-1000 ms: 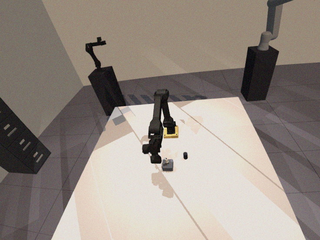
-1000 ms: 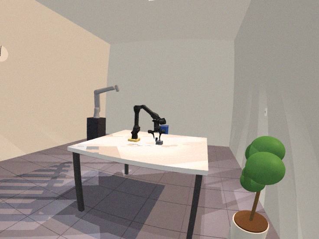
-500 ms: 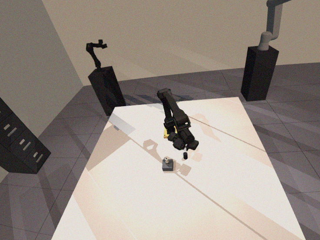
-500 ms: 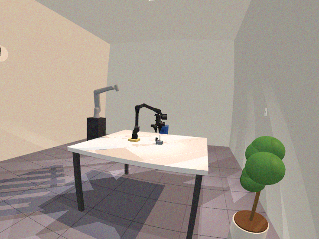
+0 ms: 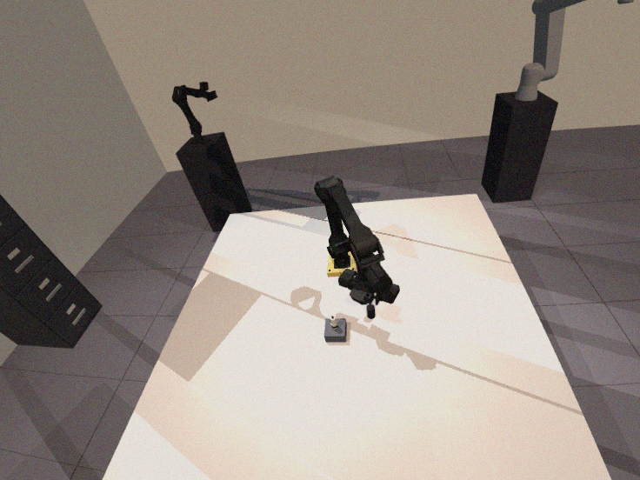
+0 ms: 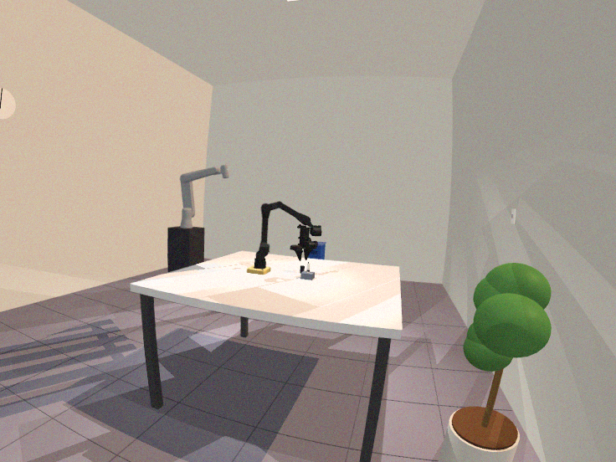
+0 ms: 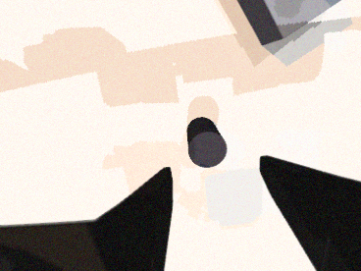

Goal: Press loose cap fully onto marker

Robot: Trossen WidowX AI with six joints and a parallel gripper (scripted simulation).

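Right now my gripper tip is 60 mm above the marker cap. The rest, counted from my gripper tip: holder block 60 mm ahead, 120 mm to the right, 60 mm below.
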